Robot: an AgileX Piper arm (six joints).
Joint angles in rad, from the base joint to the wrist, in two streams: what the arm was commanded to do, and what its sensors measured. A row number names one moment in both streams.
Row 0, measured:
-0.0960 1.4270 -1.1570 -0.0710 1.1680 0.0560
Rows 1 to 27, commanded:
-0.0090 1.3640 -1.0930 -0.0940 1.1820 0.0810
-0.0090 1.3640 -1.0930 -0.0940 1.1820 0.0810
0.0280 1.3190 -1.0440 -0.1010 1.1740 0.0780
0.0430 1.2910 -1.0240 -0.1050 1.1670 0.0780
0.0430 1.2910 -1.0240 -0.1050 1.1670 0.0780
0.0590 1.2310 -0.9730 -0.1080 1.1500 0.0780
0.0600 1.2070 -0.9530 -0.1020 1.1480 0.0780
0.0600 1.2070 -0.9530 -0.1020 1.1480 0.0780
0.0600 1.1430 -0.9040 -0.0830 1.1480 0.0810
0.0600 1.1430 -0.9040 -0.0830 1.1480 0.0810
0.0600 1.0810 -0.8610 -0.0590 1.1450 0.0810
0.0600 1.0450 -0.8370 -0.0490 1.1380 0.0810
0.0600 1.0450 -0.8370 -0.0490 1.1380 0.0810
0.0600 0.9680 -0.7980 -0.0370 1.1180 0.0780
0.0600 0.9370 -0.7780 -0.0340 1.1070 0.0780
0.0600 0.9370 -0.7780 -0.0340 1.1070 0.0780
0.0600 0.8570 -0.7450 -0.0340 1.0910 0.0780
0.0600 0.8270 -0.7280 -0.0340 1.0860 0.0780
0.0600 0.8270 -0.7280 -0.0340 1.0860 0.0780
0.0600 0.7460 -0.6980 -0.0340 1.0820 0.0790
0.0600 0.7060 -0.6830 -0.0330 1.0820 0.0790
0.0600 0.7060 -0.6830 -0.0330 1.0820 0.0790
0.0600 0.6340 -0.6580 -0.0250 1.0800 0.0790
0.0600 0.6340 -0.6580 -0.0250 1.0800 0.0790
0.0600 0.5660 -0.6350 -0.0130 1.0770 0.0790
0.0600 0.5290 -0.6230 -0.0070 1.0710 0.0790
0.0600 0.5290 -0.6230 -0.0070 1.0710 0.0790
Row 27, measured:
0.0580 0.6110 -0.6550 -0.0200 1.0940 0.0780
